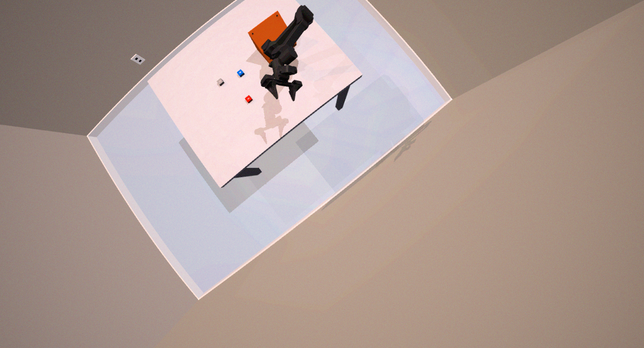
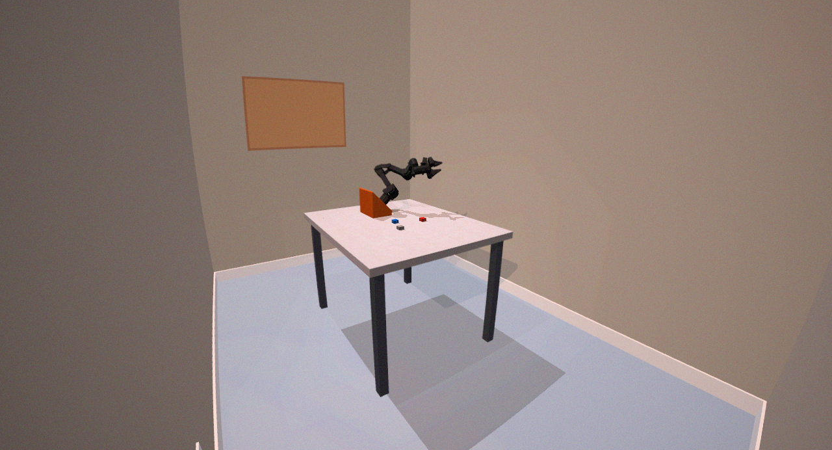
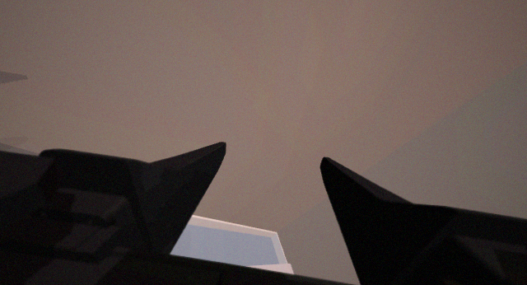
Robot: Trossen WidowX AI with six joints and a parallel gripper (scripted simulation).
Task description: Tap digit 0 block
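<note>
Now: gripper tip 3 cm short of the blue block, 44 cm to the left of it and 31 cm above it. Also, from my gripper tip: grey block (16 cm ahead, 50 cm to the right, 31 cm below); red block (11 cm ahead, 28 cm to the right, 31 cm below).
</note>
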